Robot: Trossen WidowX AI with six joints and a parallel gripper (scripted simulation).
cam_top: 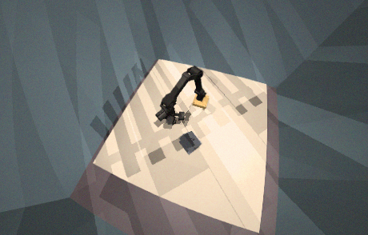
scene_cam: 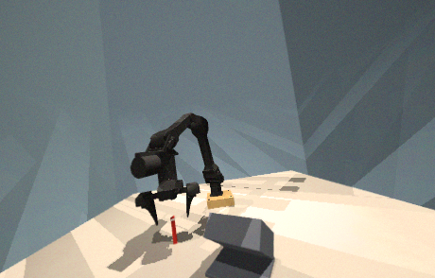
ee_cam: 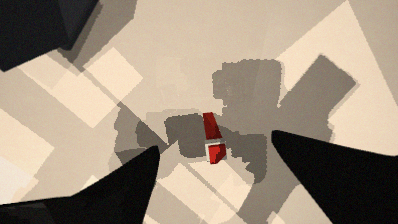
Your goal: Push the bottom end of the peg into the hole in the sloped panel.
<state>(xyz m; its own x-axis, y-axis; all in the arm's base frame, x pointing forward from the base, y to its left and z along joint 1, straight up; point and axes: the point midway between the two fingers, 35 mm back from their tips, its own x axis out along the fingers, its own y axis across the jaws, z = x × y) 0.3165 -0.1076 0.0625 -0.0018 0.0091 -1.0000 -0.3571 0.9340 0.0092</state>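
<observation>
Now: gripper tip 1 cm above the red peg. The rest, counted from my gripper tip: grey sloped panel 20 cm to the left, 9 cm ahead, 1 cm below.
</observation>
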